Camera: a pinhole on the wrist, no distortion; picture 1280 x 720 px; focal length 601.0 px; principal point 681.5 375.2 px. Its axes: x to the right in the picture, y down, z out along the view. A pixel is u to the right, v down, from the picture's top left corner.
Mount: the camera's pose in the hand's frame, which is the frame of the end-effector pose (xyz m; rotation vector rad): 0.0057 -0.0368 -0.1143 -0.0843 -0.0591 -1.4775
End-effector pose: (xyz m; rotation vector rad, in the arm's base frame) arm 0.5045 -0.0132 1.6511 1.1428 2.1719 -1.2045
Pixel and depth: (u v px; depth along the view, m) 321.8 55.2 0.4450
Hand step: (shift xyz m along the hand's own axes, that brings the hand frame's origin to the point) -0.2495 0.2471 0.3092
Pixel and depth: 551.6 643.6 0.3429
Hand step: 0.1554 0.0825 0.2172
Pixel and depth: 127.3 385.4 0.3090
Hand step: -0.0118 0.2749 0.1672
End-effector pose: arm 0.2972 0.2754 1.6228 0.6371 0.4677 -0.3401
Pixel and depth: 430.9 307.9 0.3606
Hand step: -0.0441 0.1421 0.2318
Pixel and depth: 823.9 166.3 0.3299
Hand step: -0.0973 -0.0941 0.2236
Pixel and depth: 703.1 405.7 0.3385
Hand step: 0.0280 -0.0158 0.2235
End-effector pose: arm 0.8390 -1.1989 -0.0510 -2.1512 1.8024 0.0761
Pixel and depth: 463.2 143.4 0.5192
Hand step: -0.2049 0.1802 0.3895
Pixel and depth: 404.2 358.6 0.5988
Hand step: -0.0292 0.2913 0.4569
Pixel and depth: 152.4 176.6 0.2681
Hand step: -0.1011 0.2141 0.1329
